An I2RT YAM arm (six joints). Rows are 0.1 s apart.
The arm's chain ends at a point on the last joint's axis. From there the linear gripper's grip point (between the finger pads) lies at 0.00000 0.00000 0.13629 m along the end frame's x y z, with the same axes.
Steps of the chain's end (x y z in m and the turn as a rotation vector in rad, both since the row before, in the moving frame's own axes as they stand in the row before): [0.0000 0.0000 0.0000 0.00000 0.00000 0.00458]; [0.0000 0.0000 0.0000 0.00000 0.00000 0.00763]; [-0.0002 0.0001 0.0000 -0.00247 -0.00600 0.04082]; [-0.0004 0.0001 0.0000 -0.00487 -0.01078 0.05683]
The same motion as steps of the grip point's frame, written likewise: [0.0000 0.0000 0.0000 0.00000 0.00000 0.00458]; [0.0000 0.0000 0.0000 0.00000 0.00000 0.00763]; [-0.0010 0.0004 0.0000 -0.00247 -0.00600 0.04082]; [-0.0019 0.0007 0.0000 -0.00487 -0.01078 0.05683]
